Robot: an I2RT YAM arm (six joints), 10 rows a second.
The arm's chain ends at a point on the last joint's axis. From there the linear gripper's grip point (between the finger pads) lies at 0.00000 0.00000 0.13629 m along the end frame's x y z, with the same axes.
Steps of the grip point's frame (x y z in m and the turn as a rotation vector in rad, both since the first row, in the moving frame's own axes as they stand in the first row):
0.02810, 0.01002, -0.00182, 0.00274, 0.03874, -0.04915
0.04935, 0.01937, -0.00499, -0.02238, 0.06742, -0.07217
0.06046, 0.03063, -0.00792, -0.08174, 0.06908, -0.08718
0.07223, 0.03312, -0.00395, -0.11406, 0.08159, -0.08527
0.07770, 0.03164, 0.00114, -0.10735, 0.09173, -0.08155
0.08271, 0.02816, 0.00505, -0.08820, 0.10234, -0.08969
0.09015, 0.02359, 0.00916, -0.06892, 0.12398, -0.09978
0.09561, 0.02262, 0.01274, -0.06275, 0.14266, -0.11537
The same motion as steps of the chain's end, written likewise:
0.02283, 0.01052, -0.00172, 0.00274, 0.03874, -0.04915
0.04007, 0.01666, -0.00465, -0.02238, 0.06742, -0.07217
0.05059, 0.01993, -0.00714, -0.08174, 0.06908, -0.08718
0.06050, 0.01812, -0.00261, -0.11406, 0.08159, -0.08527
0.06466, 0.01758, 0.00250, -0.10735, 0.09173, -0.08155
0.06829, 0.01682, 0.00629, -0.08820, 0.10234, -0.08969
0.07287, 0.01508, 0.01053, -0.06892, 0.12398, -0.09978
0.07580, 0.01524, 0.01439, -0.06275, 0.14266, -0.11537

